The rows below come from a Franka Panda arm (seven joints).
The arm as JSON. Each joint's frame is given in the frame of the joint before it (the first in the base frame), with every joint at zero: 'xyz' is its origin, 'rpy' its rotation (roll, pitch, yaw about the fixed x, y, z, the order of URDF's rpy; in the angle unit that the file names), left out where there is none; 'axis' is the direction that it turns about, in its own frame. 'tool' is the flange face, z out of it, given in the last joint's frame.
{
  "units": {
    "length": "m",
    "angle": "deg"
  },
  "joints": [
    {
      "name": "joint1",
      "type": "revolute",
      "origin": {
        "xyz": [
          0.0,
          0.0,
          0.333
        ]
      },
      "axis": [
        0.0,
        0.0,
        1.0
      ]
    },
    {
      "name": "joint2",
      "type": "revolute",
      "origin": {
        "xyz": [
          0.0,
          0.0,
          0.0
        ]
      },
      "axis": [
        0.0,
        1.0,
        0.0
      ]
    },
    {
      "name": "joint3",
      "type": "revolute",
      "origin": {
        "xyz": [
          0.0,
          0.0,
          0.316
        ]
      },
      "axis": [
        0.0,
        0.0,
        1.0
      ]
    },
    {
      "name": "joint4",
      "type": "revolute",
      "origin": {
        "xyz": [
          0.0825,
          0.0,
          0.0
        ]
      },
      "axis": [
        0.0,
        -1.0,
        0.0
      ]
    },
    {
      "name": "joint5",
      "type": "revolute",
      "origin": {
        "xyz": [
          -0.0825,
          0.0,
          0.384
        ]
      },
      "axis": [
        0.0,
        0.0,
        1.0
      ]
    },
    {
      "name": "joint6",
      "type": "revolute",
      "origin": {
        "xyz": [
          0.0,
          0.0,
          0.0
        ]
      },
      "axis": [
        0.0,
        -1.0,
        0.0
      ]
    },
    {
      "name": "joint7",
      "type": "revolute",
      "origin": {
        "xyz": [
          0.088,
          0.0,
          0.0
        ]
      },
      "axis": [
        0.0,
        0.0,
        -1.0
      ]
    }
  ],
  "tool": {
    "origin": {
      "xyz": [
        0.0,
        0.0,
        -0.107
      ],
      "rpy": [
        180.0,
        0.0,
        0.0
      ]
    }
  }
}
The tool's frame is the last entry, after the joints.
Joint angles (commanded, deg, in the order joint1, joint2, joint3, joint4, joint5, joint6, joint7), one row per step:
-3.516 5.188 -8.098 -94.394 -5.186 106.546 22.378
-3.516 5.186 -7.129 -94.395 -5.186 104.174 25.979
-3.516 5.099 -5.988 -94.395 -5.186 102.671 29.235
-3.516 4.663 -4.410 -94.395 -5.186 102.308 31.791
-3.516 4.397 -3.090 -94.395 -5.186 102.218 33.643
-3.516 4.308 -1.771 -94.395 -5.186 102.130 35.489
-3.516 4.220 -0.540 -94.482 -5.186 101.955 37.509
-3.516 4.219 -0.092 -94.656 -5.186 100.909 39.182
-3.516 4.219 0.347 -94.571 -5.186 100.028 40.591
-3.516 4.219 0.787 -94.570 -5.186 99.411 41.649
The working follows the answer.
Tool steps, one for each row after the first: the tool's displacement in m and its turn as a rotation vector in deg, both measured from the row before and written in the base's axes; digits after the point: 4 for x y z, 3 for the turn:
-0.0021 0.0099 -0.0042 0.799 1.894 -2.839
-0.0008 0.0115 -0.0017 0.501 1.029 -2.245
0.0002 0.0157 0.0038 0.264 -0.350 -1.003
0.0006 0.0132 0.0025 0.184 -0.368 -0.533
0.0010 0.0131 0.0007 0.196 -0.187 -0.528
0.0004 0.0123 -0.0001 0.209 -0.024 -0.797
-0.0018 0.0044 -0.0032 0.168 1.057 -1.312
-0.0012 0.0043 -0.0007 0.101 0.662 -1.044
-0.0009 0.0043 -0.0010 0.068 0.517 -0.670

Tool pose at each row, in the base's axes (x y z in m, rotation vector in deg; rounded; the steps above come from the unrounded poses):
0.5902 -0.1251 0.5631 167.452 -49.190 11.472
0.5881 -0.1152 0.5589 166.441 -53.281 8.166
0.5873 -0.1038 0.5572 165.517 -56.514 6.287
0.5875 -0.0880 0.5610 165.301 -58.099 6.607
0.5881 -0.0749 0.5635 165.262 -58.988 7.022
0.5892 -0.0617 0.5642 165.188 -59.844 7.169
0.5896 -0.0495 0.5640 164.930 -61.061 7.056
0.5878 -0.0450 0.5609 164.056 -62.808 5.367
0.5866 -0.0407 0.5602 163.359 -64.205 4.300
0.5858 -0.0364 0.5593 162.879 -65.080 3.482

